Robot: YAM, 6 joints.
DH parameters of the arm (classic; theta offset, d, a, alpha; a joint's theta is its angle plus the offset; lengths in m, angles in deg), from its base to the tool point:
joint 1: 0 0.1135 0.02 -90
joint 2: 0 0 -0.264 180
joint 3: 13.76 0 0.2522 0
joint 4: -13.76 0 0.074 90
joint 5: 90 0 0 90
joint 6: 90 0.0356 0 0
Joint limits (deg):
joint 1: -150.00..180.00
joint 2: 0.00..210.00
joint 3: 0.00..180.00
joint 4: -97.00..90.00
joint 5: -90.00..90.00
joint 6: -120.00..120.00
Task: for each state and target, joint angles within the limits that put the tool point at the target. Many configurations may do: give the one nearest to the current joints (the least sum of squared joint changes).
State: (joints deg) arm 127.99 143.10 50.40 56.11 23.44 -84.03
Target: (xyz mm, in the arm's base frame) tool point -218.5 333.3 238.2
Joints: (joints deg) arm 125.40 106.54 55.20 65.16 24.86 -84.03
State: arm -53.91 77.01 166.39 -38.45 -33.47 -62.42
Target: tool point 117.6 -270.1 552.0
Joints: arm -70.13 95.78 136.29 -56.61 -31.91 -62.42
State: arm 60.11 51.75 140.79 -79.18 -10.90 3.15
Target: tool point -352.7 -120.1 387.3
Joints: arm 20.23 14.86 149.80 -91.11 -15.08 3.15
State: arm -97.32 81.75 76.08 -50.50 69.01 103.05
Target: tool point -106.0 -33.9 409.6
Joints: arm -144.28 47.26 71.12 -62.28 74.88 103.05
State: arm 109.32 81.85 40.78 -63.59 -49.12 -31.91
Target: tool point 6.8 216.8 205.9
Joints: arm 81.36 79.99 50.32 -61.09 -46.59 -31.91
